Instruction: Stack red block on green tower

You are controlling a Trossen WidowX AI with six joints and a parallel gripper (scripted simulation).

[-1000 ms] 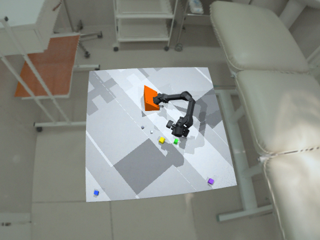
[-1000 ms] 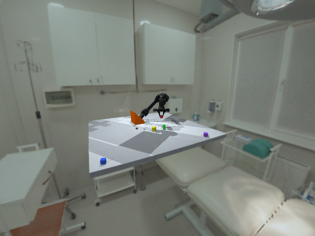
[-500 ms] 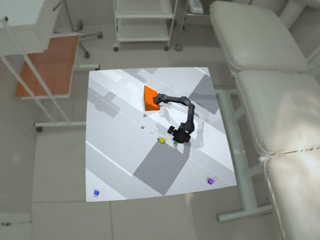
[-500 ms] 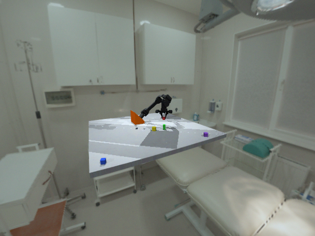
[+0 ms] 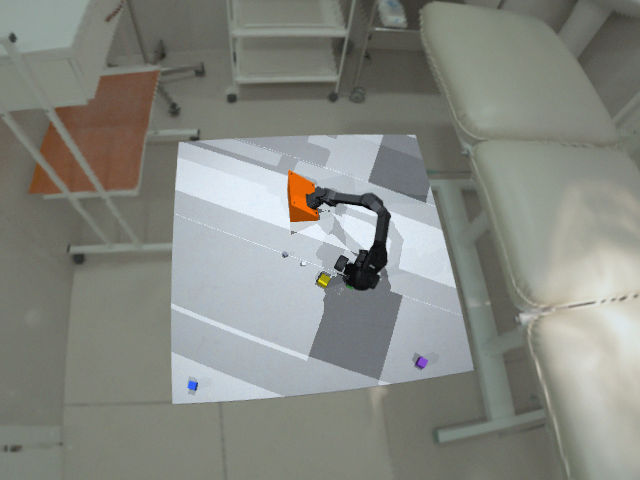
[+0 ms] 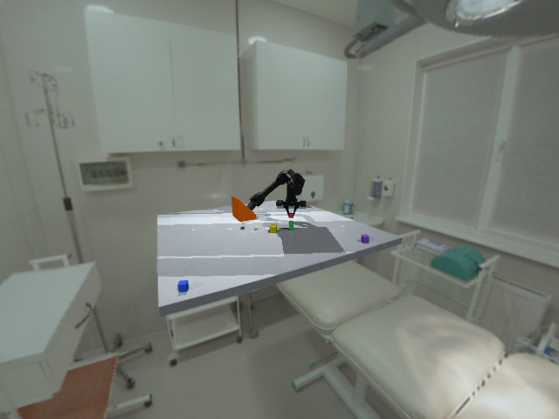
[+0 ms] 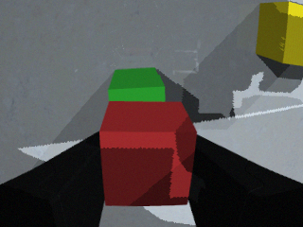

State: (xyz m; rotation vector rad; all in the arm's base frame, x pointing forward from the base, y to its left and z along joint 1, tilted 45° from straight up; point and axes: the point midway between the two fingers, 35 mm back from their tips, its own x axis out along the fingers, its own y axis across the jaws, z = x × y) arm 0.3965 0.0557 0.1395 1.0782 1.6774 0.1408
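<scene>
Now: gripper tip 12 cm to the left of the yellow cube, 7 cm above it and 2 cm past it. Also, from my gripper tip: blue cube 70 cm to the right, 38 cm ahead, 8 cm below; red block 1 cm above; purple cube 39 cm ahead, 26 cm to the left, 7 cm below.
</scene>
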